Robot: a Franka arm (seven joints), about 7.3 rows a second.
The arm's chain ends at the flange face. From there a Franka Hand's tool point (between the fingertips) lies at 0.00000 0.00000 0.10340 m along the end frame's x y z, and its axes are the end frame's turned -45 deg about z.
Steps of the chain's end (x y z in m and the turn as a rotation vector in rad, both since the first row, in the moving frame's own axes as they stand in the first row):
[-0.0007 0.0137 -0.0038 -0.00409 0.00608 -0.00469]
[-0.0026 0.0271 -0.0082 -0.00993 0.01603 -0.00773]
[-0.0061 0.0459 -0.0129 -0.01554 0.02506 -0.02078]
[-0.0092 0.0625 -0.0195 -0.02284 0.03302 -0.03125]
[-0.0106 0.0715 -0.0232 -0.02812 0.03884 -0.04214]
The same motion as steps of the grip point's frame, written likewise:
[-0.0100 0.0099 -0.0038 -0.00719 0.00141 -0.00469]
[-0.0205 0.0192 -0.0082 -0.01836 0.00431 -0.00773]
[-0.0360 0.0311 -0.0129 -0.02871 0.00673 -0.02078]
[-0.0499 0.0418 -0.0196 -0.03950 0.00720 -0.03125]
[-0.0572 0.0479 -0.0233 -0.04735 0.00758 -0.04214]

